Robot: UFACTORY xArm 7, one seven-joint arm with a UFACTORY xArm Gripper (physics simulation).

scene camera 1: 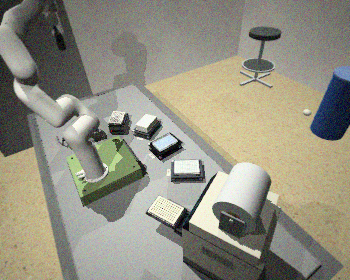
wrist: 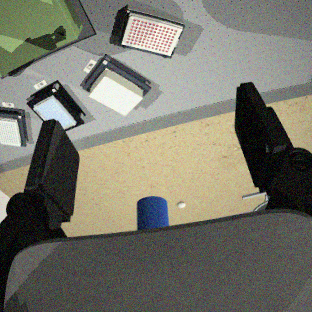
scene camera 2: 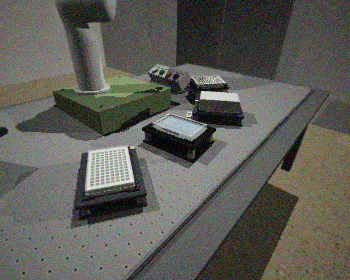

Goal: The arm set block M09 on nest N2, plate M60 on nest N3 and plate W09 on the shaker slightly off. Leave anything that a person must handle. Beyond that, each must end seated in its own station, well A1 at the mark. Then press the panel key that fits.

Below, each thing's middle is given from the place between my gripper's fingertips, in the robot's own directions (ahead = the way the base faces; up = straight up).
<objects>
My gripper is now 170 mm short of the red-dotted plate (wrist: 141, 31), 20 mm to the left of it and 490 mm above it. The rest, counted from my hand: blue-tinted plate (scene camera 2: 178, 126): 350 mm ahead, 380 mm to the right, 500 mm below.
</objects>
